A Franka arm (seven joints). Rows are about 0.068 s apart.
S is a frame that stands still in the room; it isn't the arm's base.
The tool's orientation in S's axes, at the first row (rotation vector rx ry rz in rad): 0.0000, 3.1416, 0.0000
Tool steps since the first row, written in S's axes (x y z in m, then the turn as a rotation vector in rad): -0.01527, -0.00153, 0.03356, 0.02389, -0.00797, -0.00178; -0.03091, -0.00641, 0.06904, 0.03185, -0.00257, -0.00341; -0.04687, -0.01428, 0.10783, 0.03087, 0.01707, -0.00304; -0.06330, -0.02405, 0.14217, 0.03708, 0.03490, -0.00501; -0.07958, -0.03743, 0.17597, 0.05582, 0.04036, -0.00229; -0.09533, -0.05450, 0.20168, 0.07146, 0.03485, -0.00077; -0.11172, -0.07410, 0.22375, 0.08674, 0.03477, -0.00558; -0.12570, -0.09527, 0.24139, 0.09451, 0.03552, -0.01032
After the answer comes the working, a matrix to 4 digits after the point.
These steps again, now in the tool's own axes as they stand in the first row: 0.01527, -0.00153, -0.03356, -0.02389, -0.00797, 0.00178; 0.03091, -0.00641, -0.06904, -0.03185, -0.00257, 0.00341; 0.04687, -0.01428, -0.10783, -0.03087, 0.01707, 0.00304; 0.06330, -0.02405, -0.14217, -0.03708, 0.03490, 0.00501; 0.07958, -0.03743, -0.17597, -0.05582, 0.04036, 0.00229; 0.09533, -0.05450, -0.20168, -0.07146, 0.03485, 0.00077; 0.11172, -0.07410, -0.22375, -0.08674, 0.03477, 0.00558; 0.12570, -0.09527, -0.24139, -0.09451, 0.03552, 0.01032
The tool's axes in the first row as the columns of a matrix, in S's axes (rounded; the answer above uses it unrounded):
-1.0000, 0.0000, 0.0000
0.0000, 1.0000, 0.0000
0.0000, 0.0000, -1.0000

